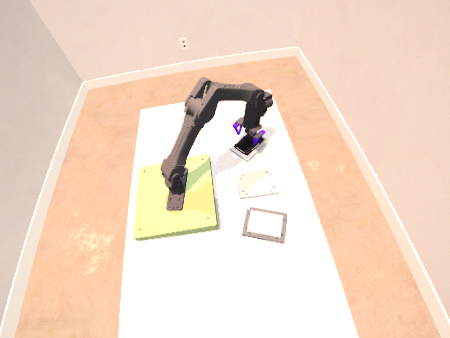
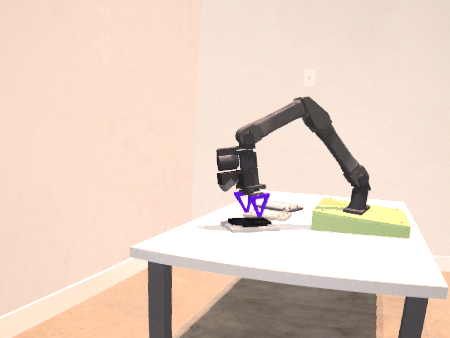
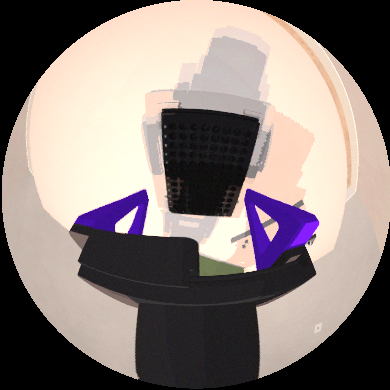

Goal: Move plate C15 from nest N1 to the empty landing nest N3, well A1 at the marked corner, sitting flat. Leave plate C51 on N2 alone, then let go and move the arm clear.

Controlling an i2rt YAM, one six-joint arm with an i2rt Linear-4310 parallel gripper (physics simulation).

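A black well plate (image 1: pixel 244 147) (image 2: pixel 249 222) (image 3: pixel 210 160) sits on a light nest (image 1: pixel 246 157) (image 2: pixel 252 229) at the far end of the row. My gripper (image 1: pixel 247 138) (image 2: pixel 253 214) (image 3: pixel 195 193) is open and empty, close above the black plate, with the purple fingers spread wide. An empty pale nest (image 1: pixel 255 183) (image 2: pixel 282 217) with small corner pegs is in the middle of the row. A white plate (image 1: pixel 266 223) sits on a dark grey nest (image 1: pixel 264 239) (image 2: pixel 299 208) at the other end. No plate or nest labels are readable, and the marked corner cannot be made out.
The arm stands on a yellow-green base block (image 1: pixel 150 210) (image 2: pixel 360 226) (image 3: pixel 215 265) beside the row of nests. The white table (image 1: pixel 225 290) (image 2: pixel 295 260) carries them all. The arm's shadow falls across the table and base block.
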